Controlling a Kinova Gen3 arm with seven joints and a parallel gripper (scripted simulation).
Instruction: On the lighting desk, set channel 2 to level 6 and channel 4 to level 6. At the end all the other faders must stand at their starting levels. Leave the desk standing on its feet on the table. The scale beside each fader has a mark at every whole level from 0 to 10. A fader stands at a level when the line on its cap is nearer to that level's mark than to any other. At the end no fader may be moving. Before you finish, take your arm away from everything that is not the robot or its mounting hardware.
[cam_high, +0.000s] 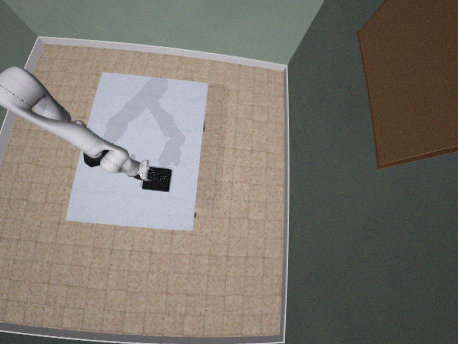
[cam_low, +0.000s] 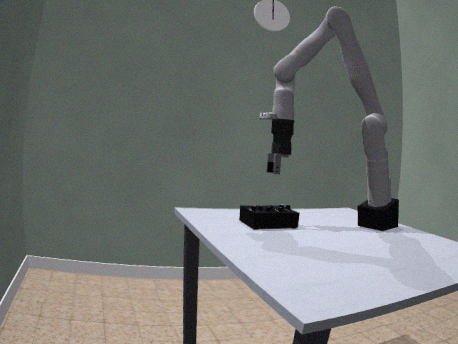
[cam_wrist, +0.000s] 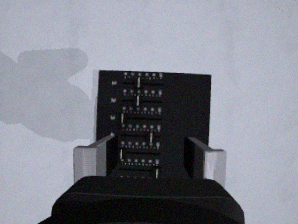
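Right now my hand is 4 cm short of the channel 2 cap, 2 cm to the right of it and 13 cm above it. The rest, counted from my hand: channel 4 cap (13 cm below); then channel 3 cap (2 cm ahead, 4 cm to the left, 13 cm below); then channel 5 cap (3 cm behind, 3 cm to the left, 13 cm below).
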